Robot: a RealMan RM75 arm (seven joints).
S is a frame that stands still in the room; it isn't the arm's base.
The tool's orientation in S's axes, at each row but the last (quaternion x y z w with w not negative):
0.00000 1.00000 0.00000 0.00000
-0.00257 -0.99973 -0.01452 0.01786
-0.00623 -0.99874 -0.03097 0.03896
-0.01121 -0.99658 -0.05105 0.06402
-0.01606 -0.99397 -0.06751 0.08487
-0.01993 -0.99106 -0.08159 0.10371
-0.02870 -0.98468 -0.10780 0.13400
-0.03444 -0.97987 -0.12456 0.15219
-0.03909 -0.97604 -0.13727 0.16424
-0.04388 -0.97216 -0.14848 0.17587
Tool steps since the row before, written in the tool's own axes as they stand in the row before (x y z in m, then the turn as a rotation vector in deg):
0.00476 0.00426 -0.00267 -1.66 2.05 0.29
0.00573 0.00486 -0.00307 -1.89 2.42 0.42
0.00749 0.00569 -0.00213 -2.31 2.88 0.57
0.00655 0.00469 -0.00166 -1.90 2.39 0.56
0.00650 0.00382 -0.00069 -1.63 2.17 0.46
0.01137 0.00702 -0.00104 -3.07 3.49 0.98
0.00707 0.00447 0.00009 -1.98 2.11 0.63
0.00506 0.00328 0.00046 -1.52 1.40 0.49
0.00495 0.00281 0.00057 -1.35 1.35 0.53
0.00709 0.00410 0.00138 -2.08 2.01 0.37
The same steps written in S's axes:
-0.00476 0.00426 0.00267 1.66 2.05 -0.29
-0.00559 0.00479 0.00341 1.89 2.42 -0.42
-0.00722 0.00562 0.00305 2.30 2.89 -0.57
-0.00615 0.00460 0.00295 1.88 2.40 -0.56
-0.00612 0.00382 0.00229 1.62 2.18 -0.44
-0.01051 0.00701 0.00448 3.00 3.53 -1.04
-0.00645 0.00457 0.00274 1.92 2.14 -0.70
-0.00460 0.00344 0.00189 1.45 1.43 -0.59
-0.00450 0.00301 0.00184 1.27 1.40 -0.58
-0.00651 0.00456 0.00240 2.10 1.96 -0.52

